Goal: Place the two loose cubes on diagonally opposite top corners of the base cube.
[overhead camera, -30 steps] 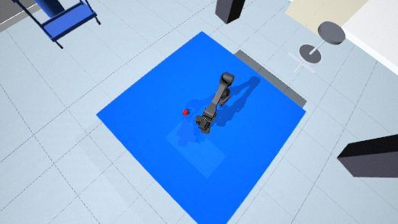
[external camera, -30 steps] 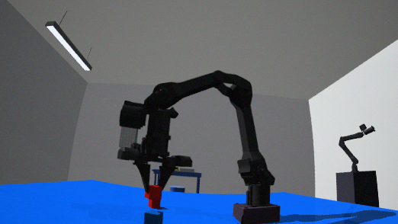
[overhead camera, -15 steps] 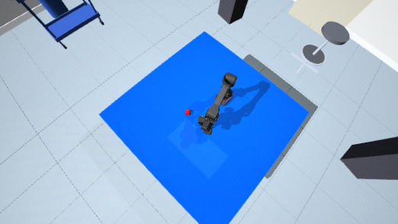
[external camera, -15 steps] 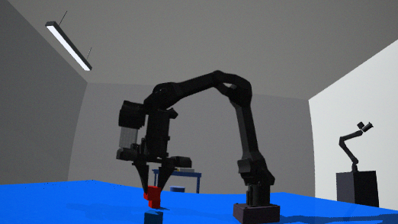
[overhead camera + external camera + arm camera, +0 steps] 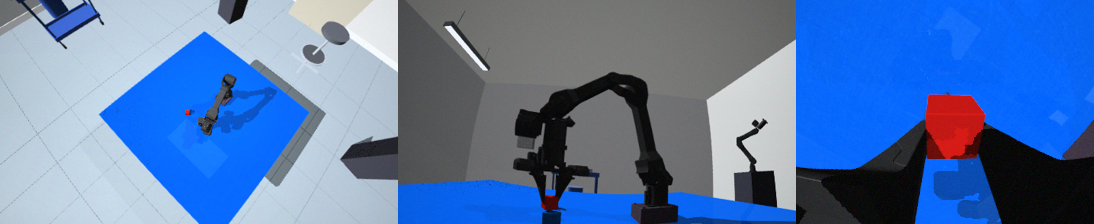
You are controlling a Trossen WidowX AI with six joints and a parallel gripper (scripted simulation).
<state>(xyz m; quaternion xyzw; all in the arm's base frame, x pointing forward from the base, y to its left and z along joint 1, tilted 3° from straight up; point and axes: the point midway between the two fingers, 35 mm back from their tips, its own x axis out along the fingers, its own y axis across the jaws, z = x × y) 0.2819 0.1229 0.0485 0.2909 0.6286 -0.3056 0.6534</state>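
Now: the blue base cube 40 mm below my gripper tip, 10 mm to the left of it and 10 mm behind it.
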